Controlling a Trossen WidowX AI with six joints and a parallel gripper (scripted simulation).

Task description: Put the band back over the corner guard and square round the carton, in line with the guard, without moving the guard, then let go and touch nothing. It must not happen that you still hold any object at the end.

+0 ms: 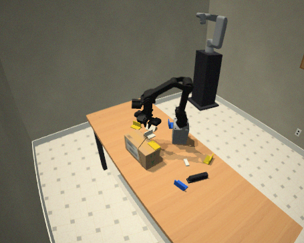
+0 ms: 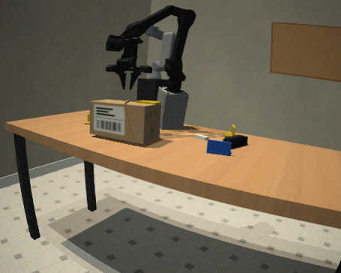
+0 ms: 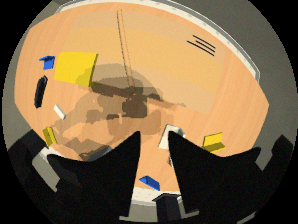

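Now: hand 14 cm to the right of the yellow corner guard and 8 cm above it. The rest, counted from my hand: brown carton 14 cm below, 7 cm to the left, 7 cm ahead; then white piece 26 cm to the left, 21 cm below, 18 cm behind; then yellow guard 35 cm behind, 31 cm to the left, 20 cm below.
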